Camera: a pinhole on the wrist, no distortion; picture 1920 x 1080 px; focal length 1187.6 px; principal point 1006.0 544.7 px. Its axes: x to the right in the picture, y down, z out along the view. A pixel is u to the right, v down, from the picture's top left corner.
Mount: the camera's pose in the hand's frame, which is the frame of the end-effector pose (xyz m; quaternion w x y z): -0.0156 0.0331 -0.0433 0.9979 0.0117 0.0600 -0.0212
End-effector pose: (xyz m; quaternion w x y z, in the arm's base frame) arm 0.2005 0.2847 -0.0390 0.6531 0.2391 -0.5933 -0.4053
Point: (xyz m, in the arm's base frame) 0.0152 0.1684 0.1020
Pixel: 1810 459
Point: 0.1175 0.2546 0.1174
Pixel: 1840 1008
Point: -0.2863 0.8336 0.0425
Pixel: 69 993
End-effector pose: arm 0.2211 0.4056 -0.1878 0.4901 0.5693 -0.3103 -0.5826
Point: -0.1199 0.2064 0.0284
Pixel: 1052 992
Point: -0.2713 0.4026 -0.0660
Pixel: 663 500
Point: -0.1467 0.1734 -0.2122
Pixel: 1365 437
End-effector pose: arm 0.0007 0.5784 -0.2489 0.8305 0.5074 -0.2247 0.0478
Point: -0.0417 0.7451 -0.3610
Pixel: behind the camera
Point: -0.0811 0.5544 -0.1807
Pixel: 576 946
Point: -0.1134 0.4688 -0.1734
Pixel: 627 628
